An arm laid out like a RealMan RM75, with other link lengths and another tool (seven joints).
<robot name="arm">
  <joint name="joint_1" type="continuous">
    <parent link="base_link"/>
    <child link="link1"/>
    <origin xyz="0 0 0.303"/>
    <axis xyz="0 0 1"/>
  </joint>
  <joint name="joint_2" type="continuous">
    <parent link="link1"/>
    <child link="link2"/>
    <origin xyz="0 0 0"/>
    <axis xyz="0 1 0"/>
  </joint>
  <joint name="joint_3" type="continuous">
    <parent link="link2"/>
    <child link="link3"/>
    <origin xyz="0 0 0.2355"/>
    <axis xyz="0 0 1"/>
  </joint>
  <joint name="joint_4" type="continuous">
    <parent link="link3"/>
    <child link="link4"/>
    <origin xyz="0 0 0"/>
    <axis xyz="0 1 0"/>
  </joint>
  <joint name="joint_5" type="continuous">
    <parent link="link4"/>
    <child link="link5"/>
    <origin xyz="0 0 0.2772"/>
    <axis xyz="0 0 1"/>
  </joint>
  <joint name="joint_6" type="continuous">
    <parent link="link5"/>
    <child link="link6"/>
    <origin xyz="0 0 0"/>
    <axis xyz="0 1 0"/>
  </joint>
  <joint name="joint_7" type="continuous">
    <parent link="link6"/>
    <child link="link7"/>
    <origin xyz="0 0 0.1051"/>
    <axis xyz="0 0 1"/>
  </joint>
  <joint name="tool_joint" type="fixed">
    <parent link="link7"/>
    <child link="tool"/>
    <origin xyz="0.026 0.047 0.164" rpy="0 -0.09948 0.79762"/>
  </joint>
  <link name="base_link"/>
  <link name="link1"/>
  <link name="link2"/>
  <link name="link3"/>
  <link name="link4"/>
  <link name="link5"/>
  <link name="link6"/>
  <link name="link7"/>
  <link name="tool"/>
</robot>
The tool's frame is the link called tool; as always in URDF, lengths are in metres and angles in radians. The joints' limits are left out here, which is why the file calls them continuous.
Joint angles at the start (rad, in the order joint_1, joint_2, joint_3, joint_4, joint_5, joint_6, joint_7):
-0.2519 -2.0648 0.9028 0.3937 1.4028 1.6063 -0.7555
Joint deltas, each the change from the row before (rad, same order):
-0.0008 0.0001 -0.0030 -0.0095 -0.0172 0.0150 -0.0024
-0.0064 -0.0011 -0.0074 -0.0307 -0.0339 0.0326 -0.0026
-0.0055 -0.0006 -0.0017 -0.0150 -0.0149 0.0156 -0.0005
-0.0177 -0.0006 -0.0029 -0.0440 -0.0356 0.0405 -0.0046
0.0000 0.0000 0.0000 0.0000 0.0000 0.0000 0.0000
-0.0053 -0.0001 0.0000 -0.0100 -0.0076 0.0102 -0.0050
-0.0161 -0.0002 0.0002 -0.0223 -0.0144 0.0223 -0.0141
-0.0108 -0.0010 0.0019 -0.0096 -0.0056 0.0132 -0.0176
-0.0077 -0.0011 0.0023 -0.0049 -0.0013 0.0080 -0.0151
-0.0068 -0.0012 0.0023 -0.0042 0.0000 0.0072 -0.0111
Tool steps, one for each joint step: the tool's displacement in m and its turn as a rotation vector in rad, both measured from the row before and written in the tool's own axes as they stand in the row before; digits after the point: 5 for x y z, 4 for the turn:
0.00329 -0.00381 -0.00123 0.0195 0.0120 -0.0122
0.00765 -0.00600 -0.00152 0.0395 0.0280 -0.0309
0.00419 -0.00232 0.00014 0.0157 0.0159 -0.0128
0.01089 -0.00489 0.00068 0.0352 0.0423 -0.0382
0.00000 0.00000 0.00000 0.0000 0.0000 0.0000
0.00299 -0.00116 0.00052 0.0062 0.0117 -0.0119
0.00715 -0.00255 0.00242 0.0093 0.0293 -0.0275
0.00496 -0.00120 0.00225 -0.0008 0.0203 -0.0226
0.00340 -0.00021 0.00191 -0.0047 0.0140 -0.0175
0.00303 0.00038 0.00173 -0.0055 0.0126 -0.0134

